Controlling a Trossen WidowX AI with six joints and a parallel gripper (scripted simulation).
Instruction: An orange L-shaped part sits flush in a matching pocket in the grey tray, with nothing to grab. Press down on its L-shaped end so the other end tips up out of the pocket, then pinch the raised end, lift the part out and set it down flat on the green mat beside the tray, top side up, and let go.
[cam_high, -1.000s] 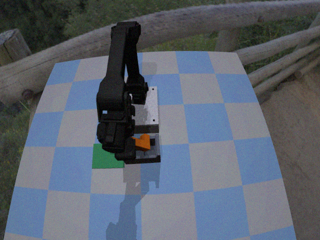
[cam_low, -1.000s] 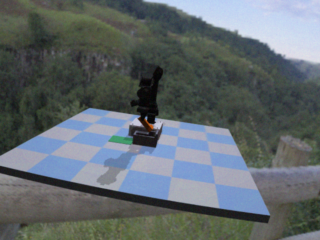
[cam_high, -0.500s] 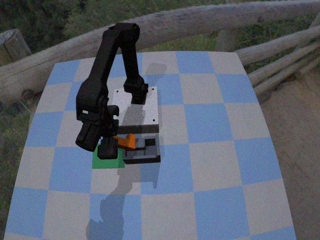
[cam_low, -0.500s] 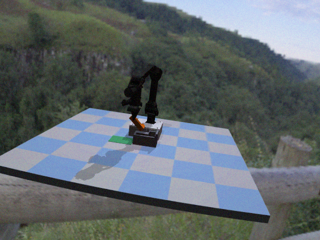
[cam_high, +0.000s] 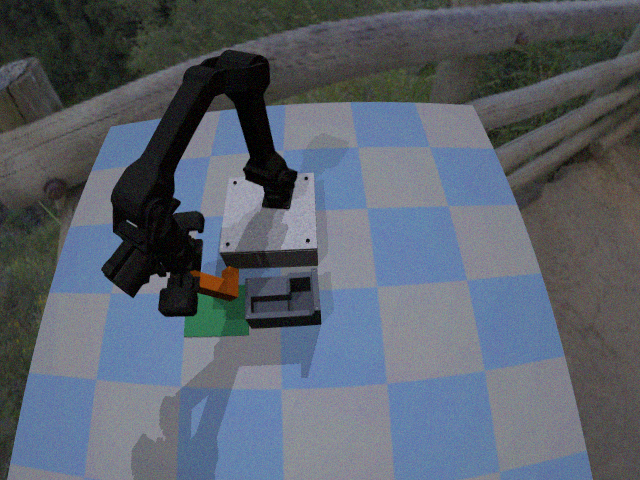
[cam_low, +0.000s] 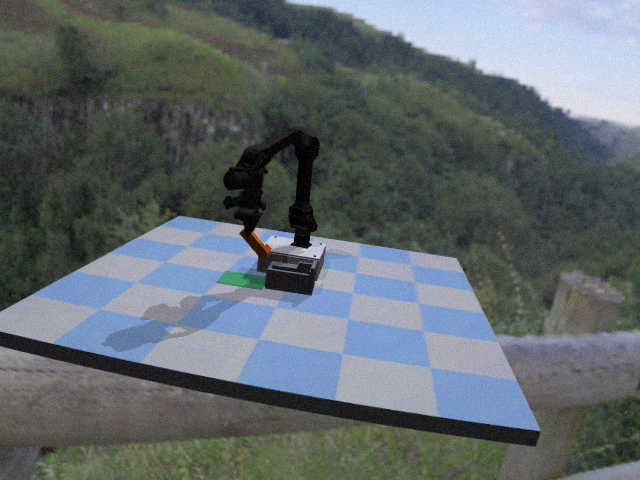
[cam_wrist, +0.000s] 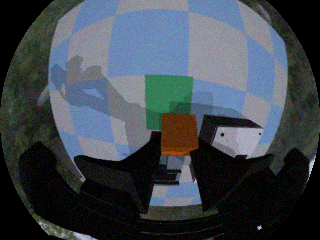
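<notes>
The green mat lies 16 cm below my gripper tip. From my gripper tip the other things lie so: orange L-shaped part (2 cm behind, 3 cm to the left, 3 cm below).
</notes>
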